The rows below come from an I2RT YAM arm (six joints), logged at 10 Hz.
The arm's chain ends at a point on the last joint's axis. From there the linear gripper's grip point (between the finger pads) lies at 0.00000 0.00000 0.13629 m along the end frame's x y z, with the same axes.
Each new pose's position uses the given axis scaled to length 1; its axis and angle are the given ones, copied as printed.
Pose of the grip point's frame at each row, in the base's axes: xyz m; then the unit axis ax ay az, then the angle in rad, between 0 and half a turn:
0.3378 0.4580 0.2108 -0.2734 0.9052 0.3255 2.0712
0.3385 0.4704 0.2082 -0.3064 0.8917 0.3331 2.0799
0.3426 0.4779 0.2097 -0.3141 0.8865 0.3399 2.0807
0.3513 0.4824 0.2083 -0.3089 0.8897 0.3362 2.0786
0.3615 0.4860 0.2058 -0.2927 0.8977 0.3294 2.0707
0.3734 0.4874 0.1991 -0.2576 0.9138 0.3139 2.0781
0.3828 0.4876 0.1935 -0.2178 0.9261 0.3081 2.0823
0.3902 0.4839 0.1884 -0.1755 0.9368 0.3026 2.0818
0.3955 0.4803 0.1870 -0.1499 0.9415 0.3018 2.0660
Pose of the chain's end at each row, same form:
0.2475 0.3659 0.2548 -0.2734 0.9052 0.3255 2.0712
0.2531 0.3737 0.2521 -0.3064 0.8917 0.3331 2.0799
0.2588 0.3794 0.2528 -0.3141 0.8865 0.3399 2.0807
0.2664 0.3850 0.2517 -0.3089 0.8897 0.3362 2.0786
0.2736 0.3914 0.2493 -0.2927 0.8977 0.3294 2.0707
0.2809 0.3986 0.2454 -0.2576 0.9138 0.3139 2.0781
0.2864 0.4038 0.2409 -0.2178 0.9261 0.3081 2.0823
0.2896 0.4055 0.2365 -0.1755 0.9368 0.3026 2.0818
0.2917 0.4052 0.2335 -0.1499 0.9415 0.3018 2.0660

